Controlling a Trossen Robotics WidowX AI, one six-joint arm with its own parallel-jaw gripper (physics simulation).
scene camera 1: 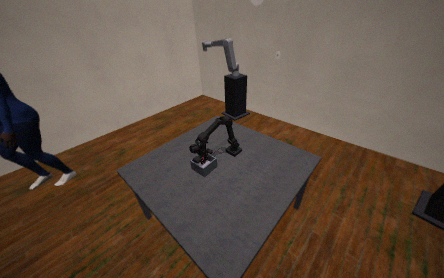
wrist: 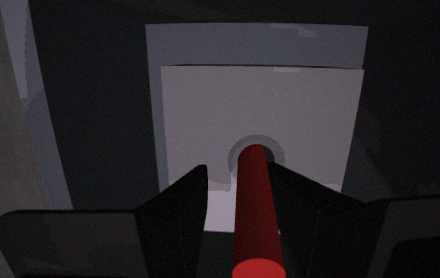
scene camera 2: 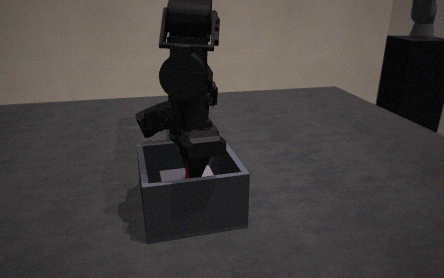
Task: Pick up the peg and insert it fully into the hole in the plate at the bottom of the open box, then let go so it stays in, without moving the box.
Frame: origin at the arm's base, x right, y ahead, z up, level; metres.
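Seen in the pictures: gripper, fingertip midpoint: [scene camera 1: 203,163] [wrist: 236,172]; arm's base at its link origin: [scene camera 1: 233,149].
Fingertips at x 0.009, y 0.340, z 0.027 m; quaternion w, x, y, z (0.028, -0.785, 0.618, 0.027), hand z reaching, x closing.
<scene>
Pixels of each thing's top centre, then the offset from my fingertips to it. "pt": a spot on its surface instead. Level surfaces: height alone.
- red peg at its top centre: [wrist: 263,269] [scene camera 2: 189,146] dz +0.058, dx +0.004, dy -0.006 m
- open grey box at its top centre: [wrist: 265,211] [scene camera 2: 188,158] [scene camera 1: 203,159] dz +0.037, dx +0.007, dy -0.009 m
- ringed hole at a spot on its surface: [wrist: 270,154] pt dz -0.017, dx +0.006, dy -0.018 m
- pale plate at its top centre: [wrist: 256,163] [scene camera 2: 188,177] dz +0.000, dx +0.007, dy -0.009 m
- grey table at its surface level: dz -0.061 m
The red peg [scene camera 1: 203,159] [scene camera 2: 188,171] [wrist: 256,210] stands steeply inside the open grey box [scene camera 1: 204,170] [scene camera 2: 195,210] [wrist: 100,125]. In the wrist view its lower end is at the ringed hole [wrist: 270,154] in the pale plate [scene camera 2: 172,175] [wrist: 200,110], with a dark part of the hole showing on the right. How deep the peg sits cannot be told. My gripper [scene camera 2: 197,172] [wrist: 236,172] reaches down into the box with its fingers apart around the peg. A gap shows between the left finger and the peg; the right finger is against or very near it. The box's front wall hides the fingertips in scene camera 2.
The box walls stand close around my gripper. The box rests on the grey table [scene camera 1: 225,210] [scene camera 2: 325,200]. A grey robot arm on a black pedestal [scene camera 1: 235,95] [scene camera 2: 410,80] stands beyond the table. A person in blue [scene camera 1: 25,125] is at the far left.
</scene>
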